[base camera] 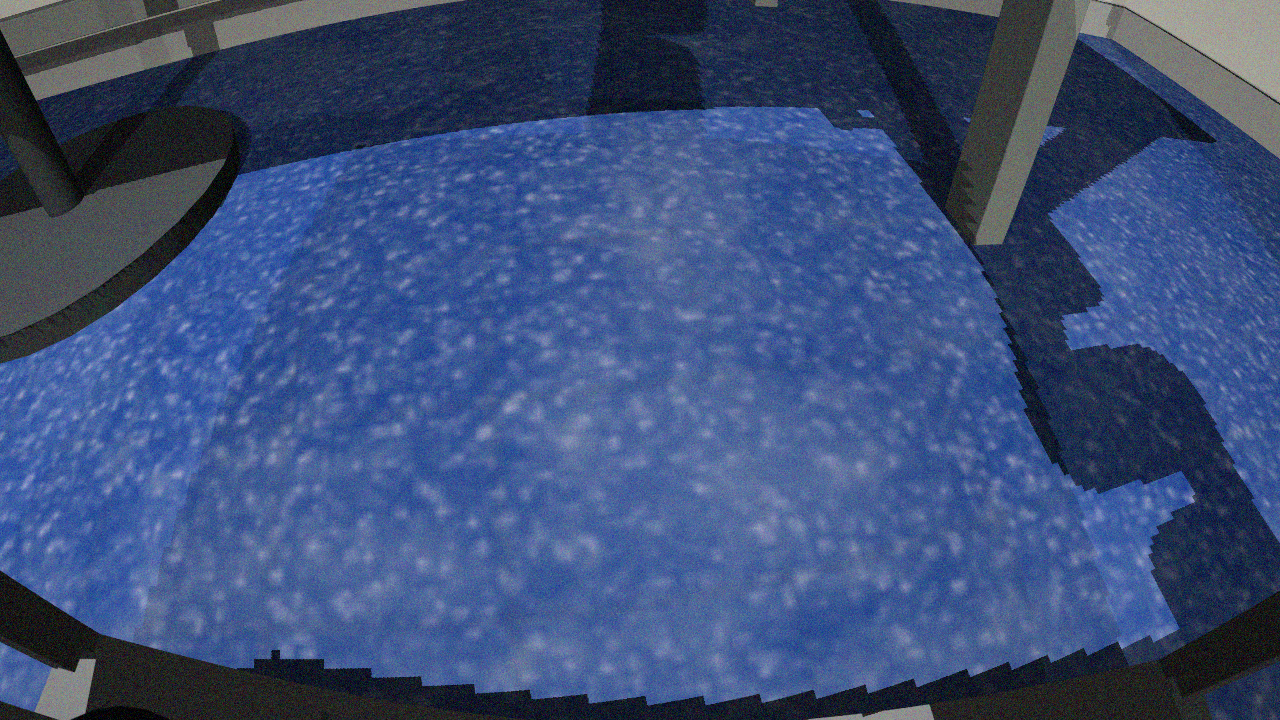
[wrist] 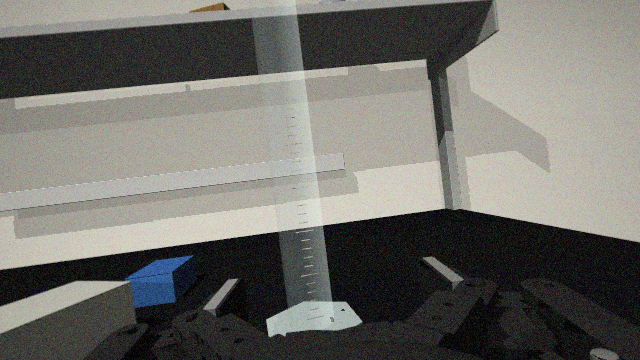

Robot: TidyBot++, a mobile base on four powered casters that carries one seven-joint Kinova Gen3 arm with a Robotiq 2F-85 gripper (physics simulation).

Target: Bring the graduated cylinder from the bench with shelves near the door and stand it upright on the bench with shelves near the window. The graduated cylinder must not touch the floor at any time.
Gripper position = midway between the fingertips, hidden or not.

In view: my gripper [wrist: 332, 287], a graduated cylinder [wrist: 276, 37], a blue box [wrist: 163, 281] and a bench with shelves [wrist: 372, 263].
The base camera view does not show the graduated cylinder: it is out of frame. The base camera view misses the blue box: it is out of frame.
